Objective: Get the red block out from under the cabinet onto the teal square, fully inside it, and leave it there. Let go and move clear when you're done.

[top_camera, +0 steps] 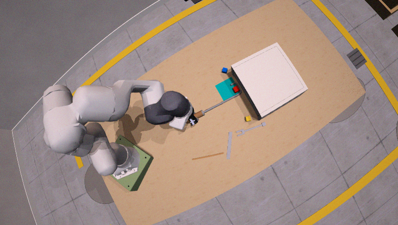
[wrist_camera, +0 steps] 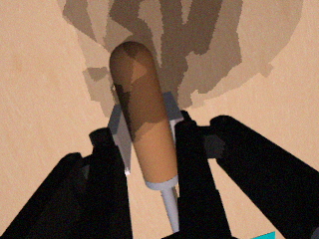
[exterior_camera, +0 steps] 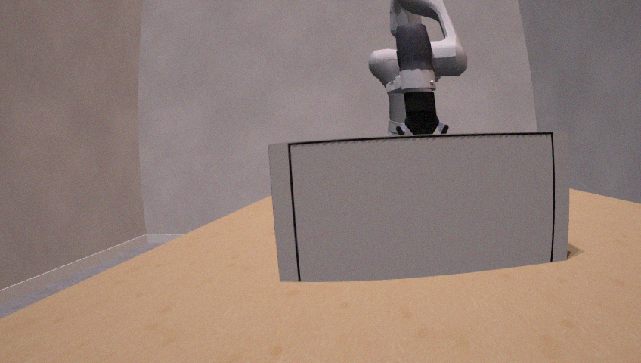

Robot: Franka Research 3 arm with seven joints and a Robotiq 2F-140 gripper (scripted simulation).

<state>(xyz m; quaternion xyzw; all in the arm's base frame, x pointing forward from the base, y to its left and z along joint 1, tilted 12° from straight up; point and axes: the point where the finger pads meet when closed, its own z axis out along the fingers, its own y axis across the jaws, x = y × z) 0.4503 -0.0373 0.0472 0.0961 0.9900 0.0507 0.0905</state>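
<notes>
The hook tool lies 130 mm ahead of my hand, 20 mm below it and 10 mm to the left of it. From my hand the other things lie so: teal square 240 mm ahead, 40 mm below, 10 mm to the left; then grey bar 240 mm to the right, 50 mm ahead, 40 mm below; then thin wooden stick 220 mm to the right, 70 mm behind, 30 mm below.
</notes>
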